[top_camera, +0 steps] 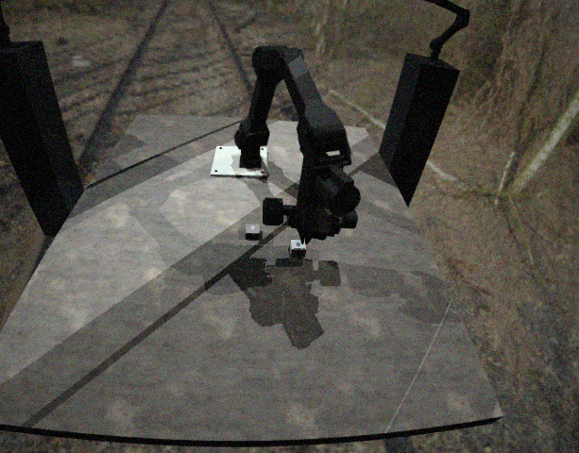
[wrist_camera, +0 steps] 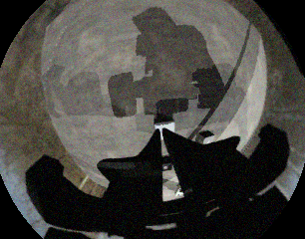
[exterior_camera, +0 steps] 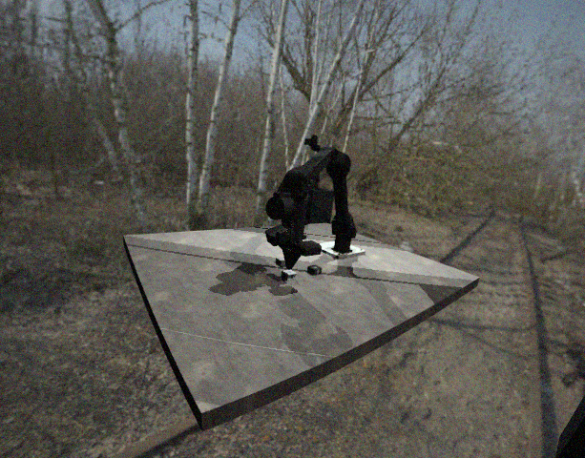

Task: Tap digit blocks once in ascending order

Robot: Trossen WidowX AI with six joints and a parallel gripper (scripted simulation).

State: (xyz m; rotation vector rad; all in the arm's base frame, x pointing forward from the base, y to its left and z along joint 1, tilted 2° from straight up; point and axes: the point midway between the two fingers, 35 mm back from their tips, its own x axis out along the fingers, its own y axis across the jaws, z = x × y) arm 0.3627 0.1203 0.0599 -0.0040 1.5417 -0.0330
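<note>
Right now my gripper tip is 2 cm above the light block, 1 cm to the left of it and 1 cm past it. The rest, counted from my gripper tip: grey block: 11 cm to the right, 6 cm behind, 2 cm below; dark block: 11 cm behind, 2 cm below, 1 cm to the right.
</note>
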